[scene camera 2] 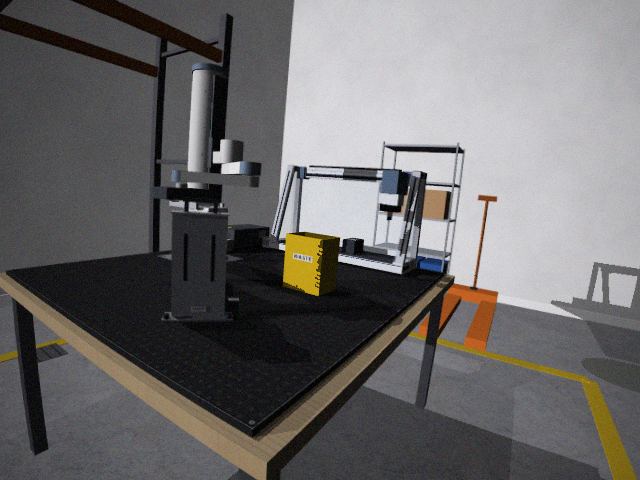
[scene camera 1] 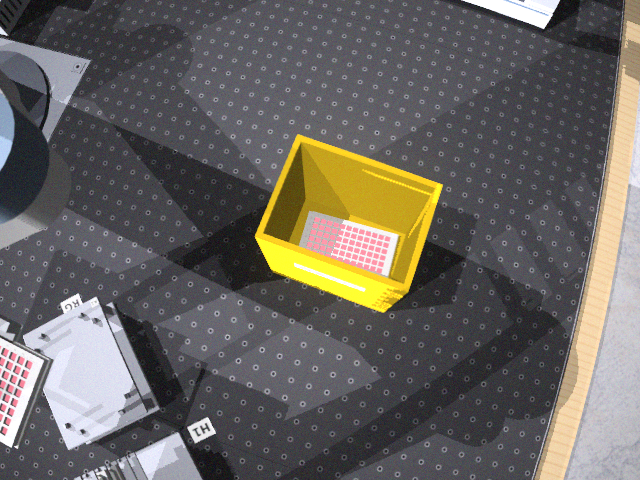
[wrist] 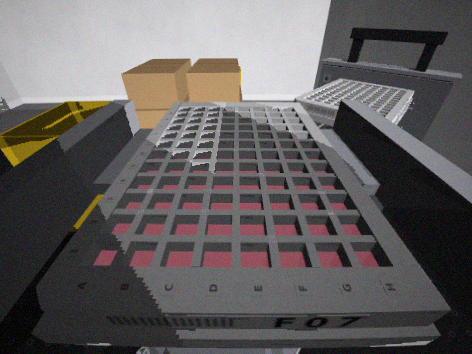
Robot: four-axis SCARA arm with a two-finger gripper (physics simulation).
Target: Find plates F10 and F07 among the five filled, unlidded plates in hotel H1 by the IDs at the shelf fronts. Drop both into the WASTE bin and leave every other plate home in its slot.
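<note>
My gripper is shut on plate F07, one finger along each long side. The plate is level, with pink wells and its ID facing the wrist camera. It also shows at the left edge of scene camera 1 as a pink-welled plate. The yellow WASTE bin stands apart from it. A pink-welled plate lies on the bin floor, its ID unreadable. Hotel H1 is the tall grey tower; part of its top shows in scene camera 1. Its shelf IDs are hidden.
A pale station plate marked RG lies beside the held plate. In the wrist view a pale plate with no pink wells shows beside a grey panel with a black handle. A gantry frame stands behind the bin.
</note>
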